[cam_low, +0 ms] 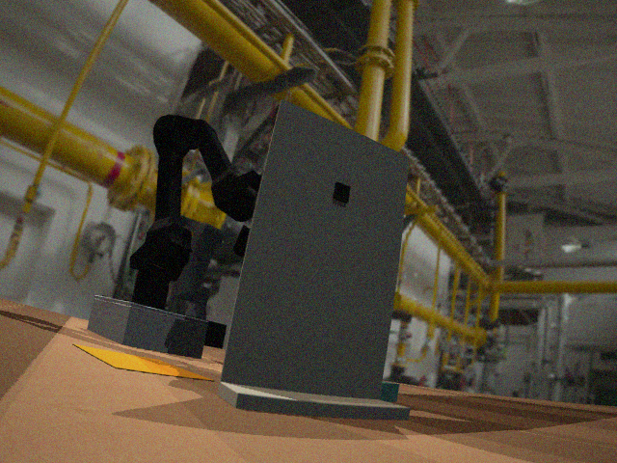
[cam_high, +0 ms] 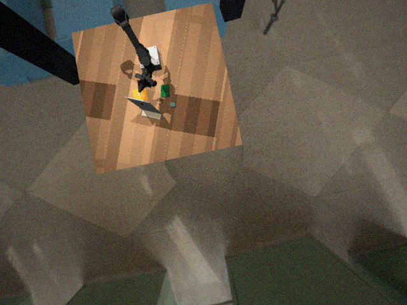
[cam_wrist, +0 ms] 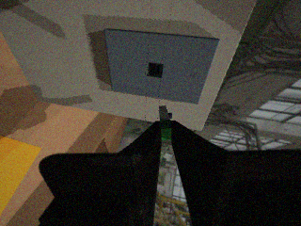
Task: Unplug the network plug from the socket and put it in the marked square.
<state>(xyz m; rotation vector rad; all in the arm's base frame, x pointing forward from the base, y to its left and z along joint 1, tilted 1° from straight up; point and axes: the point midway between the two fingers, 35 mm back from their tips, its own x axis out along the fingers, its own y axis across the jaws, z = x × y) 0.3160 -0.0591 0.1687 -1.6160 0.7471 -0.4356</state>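
The orange marked square lies 24 cm below my gripper tip, 10 cm behind it and 7 cm to the right of it. The rest, counted from my gripper tip: teal cube: 22 cm below, 18 cm to the left, 7 cm ahead; then network plug: 1 cm ahead; then upright panel: 10 cm below, 8 cm ahead, 1 cm to the right.
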